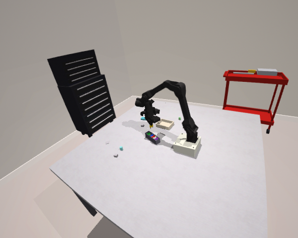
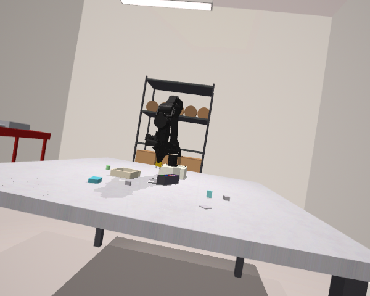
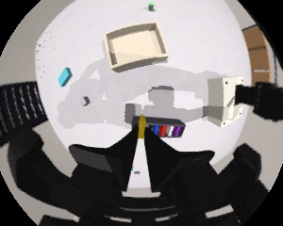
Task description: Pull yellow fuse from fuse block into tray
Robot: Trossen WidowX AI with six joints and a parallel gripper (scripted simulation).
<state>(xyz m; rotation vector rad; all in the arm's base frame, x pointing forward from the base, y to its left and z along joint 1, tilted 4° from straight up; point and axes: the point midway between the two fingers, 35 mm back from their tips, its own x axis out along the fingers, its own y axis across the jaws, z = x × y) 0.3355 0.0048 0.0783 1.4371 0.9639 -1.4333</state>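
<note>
Now: the beige tray 170 mm to the right of my gripper tip, 90 mm below it and 30 mm behind it. Round my gripper tip: yellow fuse 10 mm below.
</note>
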